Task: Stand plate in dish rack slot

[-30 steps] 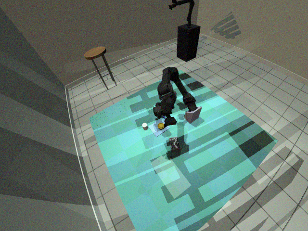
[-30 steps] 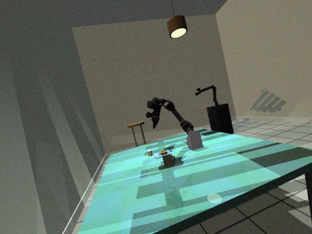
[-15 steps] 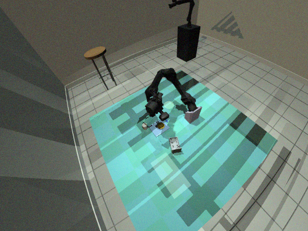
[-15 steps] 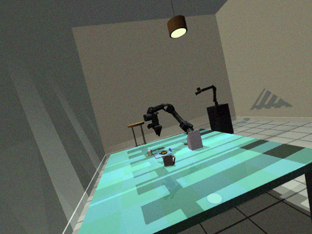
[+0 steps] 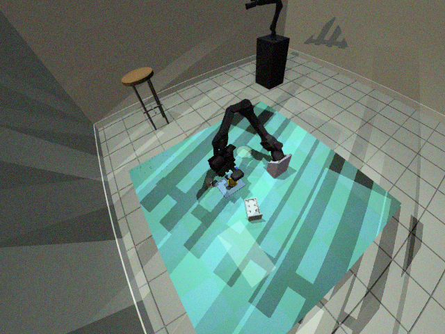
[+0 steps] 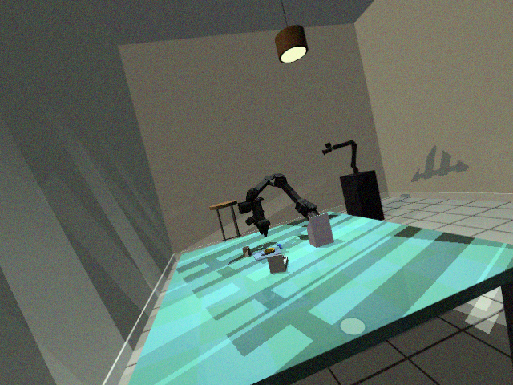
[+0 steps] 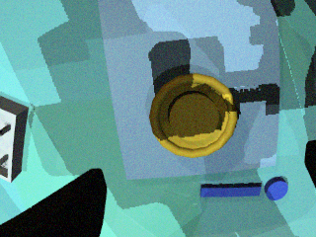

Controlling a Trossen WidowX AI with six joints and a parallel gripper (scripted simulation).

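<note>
The plate is 10 mm behind my gripper tip and 90 mm below it. From my gripper tip the other things lie so: dish rack 10 mm ahead, 210 mm to the left, 90 mm below; blue spoon 90 mm behind, 50 mm to the right, 110 mm below; pale blue-grey patch 10 mm ahead, 10 mm to the right, 110 mm below.
</note>
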